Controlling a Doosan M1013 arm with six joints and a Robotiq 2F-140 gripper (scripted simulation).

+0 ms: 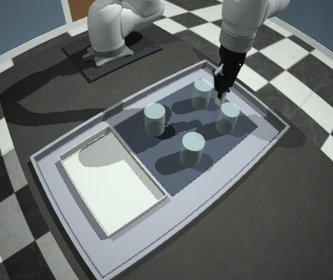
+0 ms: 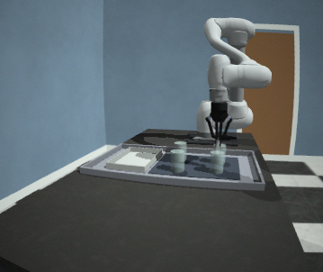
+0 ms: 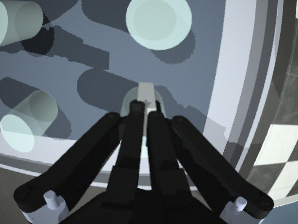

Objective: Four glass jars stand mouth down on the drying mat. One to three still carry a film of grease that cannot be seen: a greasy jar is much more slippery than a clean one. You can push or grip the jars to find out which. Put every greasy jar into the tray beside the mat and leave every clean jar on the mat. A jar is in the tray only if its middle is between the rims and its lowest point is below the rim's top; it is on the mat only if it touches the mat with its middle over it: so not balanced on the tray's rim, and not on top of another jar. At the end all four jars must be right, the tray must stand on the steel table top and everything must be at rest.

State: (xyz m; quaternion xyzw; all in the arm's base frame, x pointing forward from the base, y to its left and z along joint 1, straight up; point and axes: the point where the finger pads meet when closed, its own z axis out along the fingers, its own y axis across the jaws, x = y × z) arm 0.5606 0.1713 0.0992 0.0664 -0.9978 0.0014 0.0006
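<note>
My hand is 200 mm to the left of the steel table top, 110 mm above it and 10 mm short of it. Round my hand: tray 420 mm to the right, 100 mm below, 30 mm ahead; drying mat 110 mm below, 100 mm to the right, 20 mm behind.
</note>
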